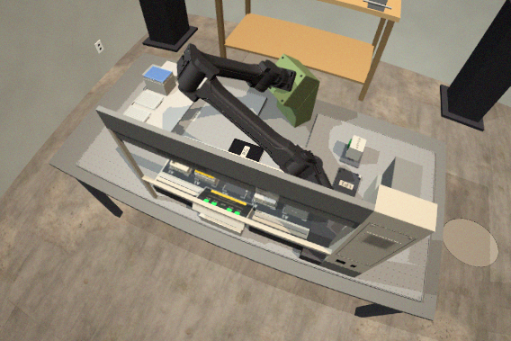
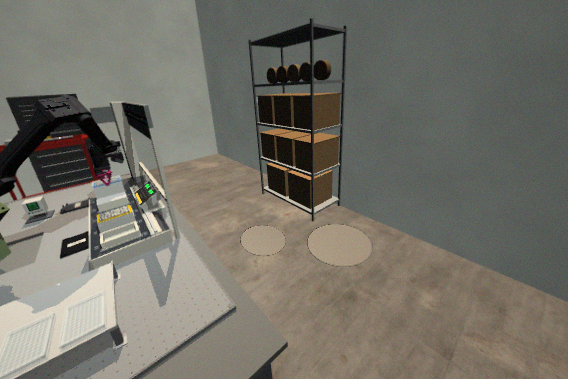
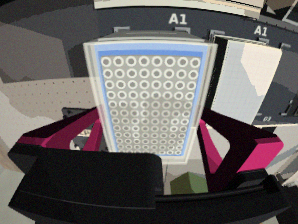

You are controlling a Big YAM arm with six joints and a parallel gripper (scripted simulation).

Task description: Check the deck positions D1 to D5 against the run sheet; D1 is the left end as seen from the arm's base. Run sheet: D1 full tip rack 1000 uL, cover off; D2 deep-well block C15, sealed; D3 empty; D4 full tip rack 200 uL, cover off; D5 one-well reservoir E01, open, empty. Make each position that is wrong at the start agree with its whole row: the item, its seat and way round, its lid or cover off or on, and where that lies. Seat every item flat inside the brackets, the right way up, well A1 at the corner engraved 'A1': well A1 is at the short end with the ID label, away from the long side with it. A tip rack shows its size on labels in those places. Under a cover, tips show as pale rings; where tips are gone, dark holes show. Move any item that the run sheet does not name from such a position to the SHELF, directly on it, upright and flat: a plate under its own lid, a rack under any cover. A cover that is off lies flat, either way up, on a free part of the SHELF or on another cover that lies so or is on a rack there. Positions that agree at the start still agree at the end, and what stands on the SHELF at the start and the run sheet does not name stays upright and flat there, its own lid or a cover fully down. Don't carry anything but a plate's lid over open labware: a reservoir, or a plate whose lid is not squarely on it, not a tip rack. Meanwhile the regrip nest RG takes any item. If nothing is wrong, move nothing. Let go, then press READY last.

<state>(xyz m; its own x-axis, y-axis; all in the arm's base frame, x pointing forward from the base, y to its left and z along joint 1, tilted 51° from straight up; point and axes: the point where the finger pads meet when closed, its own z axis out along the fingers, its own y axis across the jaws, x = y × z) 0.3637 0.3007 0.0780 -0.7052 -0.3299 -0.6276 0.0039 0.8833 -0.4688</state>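
Right now my hand is right at the clear tip-rack cover. The rest, counted from my hand: button box 330 mm behind, 130 mm to the left, 90 mm below; blue-labelled rack 30 mm below, 10 mm ahead; black regrip nest 300 mm to the right, 160 mm behind, 150 mm below.
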